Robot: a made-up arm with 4 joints. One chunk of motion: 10 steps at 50 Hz.
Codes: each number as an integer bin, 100 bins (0 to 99) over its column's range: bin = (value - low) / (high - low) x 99, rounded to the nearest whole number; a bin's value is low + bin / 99 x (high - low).
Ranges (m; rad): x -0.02..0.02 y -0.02..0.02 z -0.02..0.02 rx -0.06..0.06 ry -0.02..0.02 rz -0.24..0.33
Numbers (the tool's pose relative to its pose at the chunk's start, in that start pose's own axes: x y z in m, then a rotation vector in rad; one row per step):
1: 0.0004 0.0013 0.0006 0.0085 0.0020 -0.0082
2: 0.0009 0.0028 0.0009 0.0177 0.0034 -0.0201
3: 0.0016 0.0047 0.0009 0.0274 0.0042 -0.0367
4: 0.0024 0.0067 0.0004 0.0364 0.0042 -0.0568
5: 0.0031 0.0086 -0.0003 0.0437 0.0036 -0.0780
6: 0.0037 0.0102 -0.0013 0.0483 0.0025 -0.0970
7: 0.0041 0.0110 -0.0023 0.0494 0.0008 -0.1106
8: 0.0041 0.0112 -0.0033 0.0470 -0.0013 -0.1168
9: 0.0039 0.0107 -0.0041 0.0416 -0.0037 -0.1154
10: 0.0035 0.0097 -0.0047 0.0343 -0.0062 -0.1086
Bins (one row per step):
1: 50 53 51 57 54 40
2: 52 56 52 64 58 38
3: 53 61 52 72 60 35
4: 55 66 50 80 60 32
5: 57 71 49 86 58 28
6: 59 75 46 89 56 25
7: 60 77 44 90 51 22
8: 60 77 41 88 46 21
9: 59 76 39 84 40 22
10: 58 74 38 78 34 23

